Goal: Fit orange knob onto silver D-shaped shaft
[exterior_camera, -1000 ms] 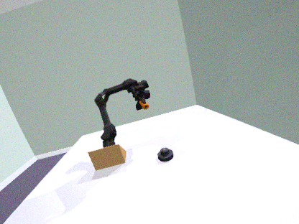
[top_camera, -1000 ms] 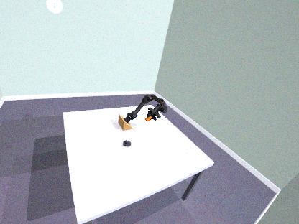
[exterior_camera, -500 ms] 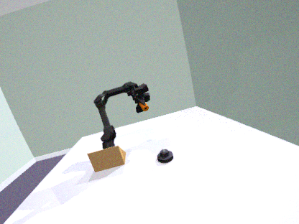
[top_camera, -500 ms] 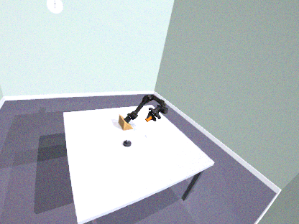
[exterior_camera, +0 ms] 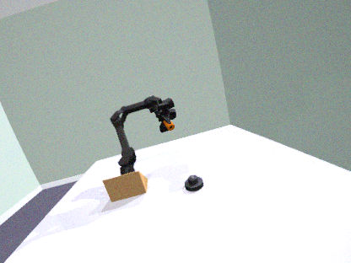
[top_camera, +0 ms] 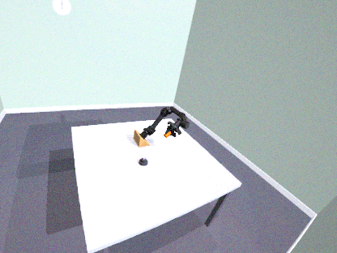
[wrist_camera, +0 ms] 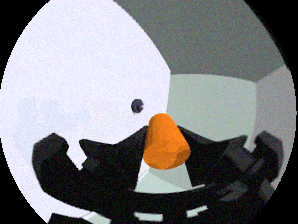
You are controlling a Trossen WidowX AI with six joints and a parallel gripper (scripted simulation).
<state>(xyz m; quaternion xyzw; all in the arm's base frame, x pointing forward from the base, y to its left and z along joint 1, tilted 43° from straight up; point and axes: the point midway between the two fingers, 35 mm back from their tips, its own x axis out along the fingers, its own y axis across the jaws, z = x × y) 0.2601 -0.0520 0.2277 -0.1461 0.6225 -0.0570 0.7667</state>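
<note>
Right now the orange knob is 30 mm to the left of my gripper tip, 20 mm above it and 10 mm behind it. From my gripper tip the other things lie so: round dark pedestal 220 mm below, 200 mm to the right, 20 mm ahead.
</note>
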